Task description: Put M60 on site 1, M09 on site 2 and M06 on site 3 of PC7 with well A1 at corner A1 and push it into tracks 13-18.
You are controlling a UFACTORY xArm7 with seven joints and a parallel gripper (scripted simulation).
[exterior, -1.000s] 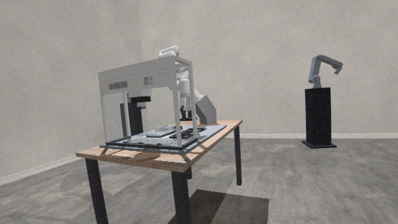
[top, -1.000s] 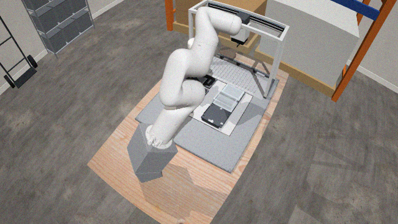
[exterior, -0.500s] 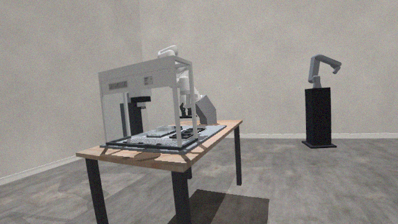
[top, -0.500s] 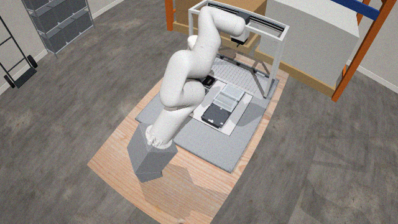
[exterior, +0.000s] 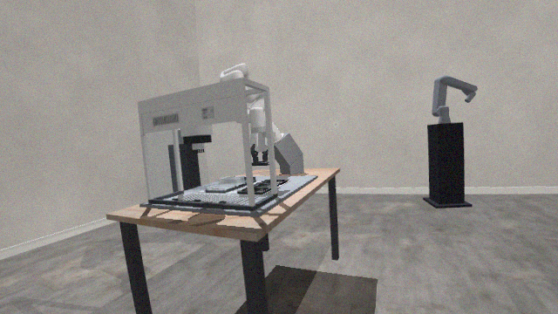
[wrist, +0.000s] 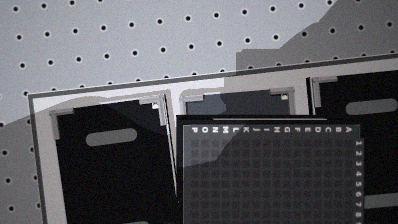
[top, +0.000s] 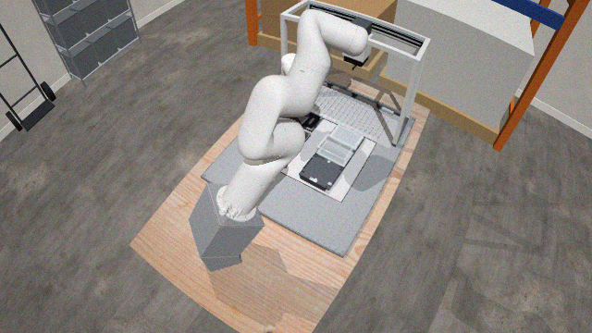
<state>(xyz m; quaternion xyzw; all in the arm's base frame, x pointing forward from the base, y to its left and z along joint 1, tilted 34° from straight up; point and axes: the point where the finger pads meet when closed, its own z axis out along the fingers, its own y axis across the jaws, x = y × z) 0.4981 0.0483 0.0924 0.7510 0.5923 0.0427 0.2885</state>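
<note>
Right now my hand is 19 cm to the left of the dark plate carrier PC7, 12 cm above it and 4 cm past it. From my hand the other things lie so: white apron: 14 cm below, 11 cm to the right, 3 cm behind; then 96-well plate M06: 19 cm to the right, 11 cm below, 3 cm behind; then deep-well block M09: 1 cm below.
</note>
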